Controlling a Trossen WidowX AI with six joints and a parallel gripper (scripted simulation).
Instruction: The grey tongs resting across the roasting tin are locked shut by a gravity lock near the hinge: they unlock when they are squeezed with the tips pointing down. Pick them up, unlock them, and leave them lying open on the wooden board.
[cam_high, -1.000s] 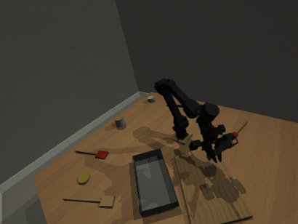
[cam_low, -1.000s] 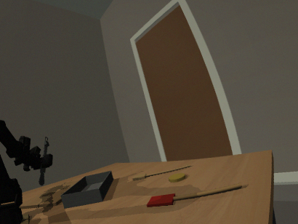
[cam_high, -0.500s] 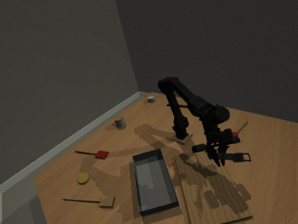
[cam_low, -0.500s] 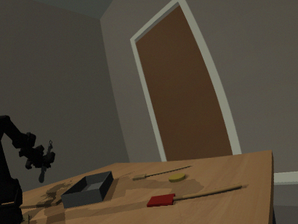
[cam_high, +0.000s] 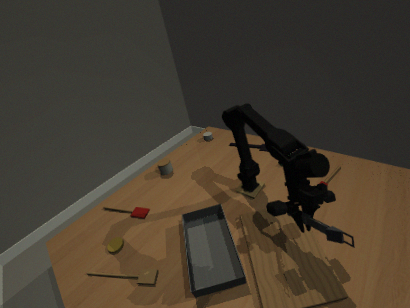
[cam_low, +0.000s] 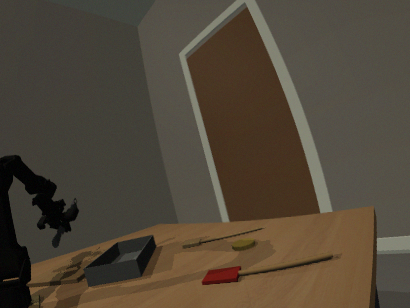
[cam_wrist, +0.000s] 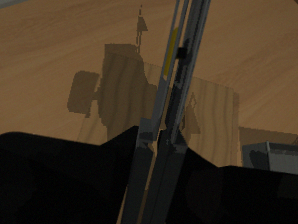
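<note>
Right now the wooden board is 14 cm below my gripper tip, 5 cm to the right of it and 2 cm ahead of it. The rest, counted from my gripper tip: roasting tin (24 cm to the right, 18 cm ahead, 12 cm below); then green tool (48 cm behind, 32 cm to the right, 14 cm below); then red spatula (69 cm to the right, 36 cm ahead, 14 cm below).
</note>
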